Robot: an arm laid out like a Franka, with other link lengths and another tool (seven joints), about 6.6 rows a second.
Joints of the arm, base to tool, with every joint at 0 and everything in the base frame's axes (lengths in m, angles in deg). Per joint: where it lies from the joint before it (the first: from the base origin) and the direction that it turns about. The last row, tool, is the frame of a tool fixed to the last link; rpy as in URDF.
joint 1: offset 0 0 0.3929 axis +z
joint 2: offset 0 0 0 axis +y
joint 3: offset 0 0 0.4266 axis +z
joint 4: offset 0.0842 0 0 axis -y
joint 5: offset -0.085 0 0.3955 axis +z
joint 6: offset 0 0 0 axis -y
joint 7: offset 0.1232 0 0 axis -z
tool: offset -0.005 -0.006 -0.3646 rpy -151.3 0 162.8
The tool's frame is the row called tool.
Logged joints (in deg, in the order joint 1, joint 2, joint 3, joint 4, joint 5, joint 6, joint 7), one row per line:
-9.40, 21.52, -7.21, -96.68, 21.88, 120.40, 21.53
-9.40, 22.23, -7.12, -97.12, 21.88, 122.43, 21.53
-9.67, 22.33, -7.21, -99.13, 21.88, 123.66, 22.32
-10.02, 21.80, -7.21, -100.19, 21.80, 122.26, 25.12
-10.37, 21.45, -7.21, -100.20, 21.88, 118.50, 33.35
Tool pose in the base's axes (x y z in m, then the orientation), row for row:
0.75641, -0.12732, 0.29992, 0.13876, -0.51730, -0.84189, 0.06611
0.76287, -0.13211, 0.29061, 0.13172, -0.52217, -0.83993, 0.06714
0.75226, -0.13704, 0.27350, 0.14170, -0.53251, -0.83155, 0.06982
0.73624, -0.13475, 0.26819, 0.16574, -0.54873, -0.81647, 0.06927
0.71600, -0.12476, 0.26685, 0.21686, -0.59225, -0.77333, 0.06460
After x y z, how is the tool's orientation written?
As a quaternion, w x y z.
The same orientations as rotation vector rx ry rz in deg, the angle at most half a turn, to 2 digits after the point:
-85.69, -139.46, 10.95
-86.84, -139.69, 11.17
-88.06, -137.52, 11.55
-89.54, -133.23, 11.30
-94.01, -122.75, 10.25

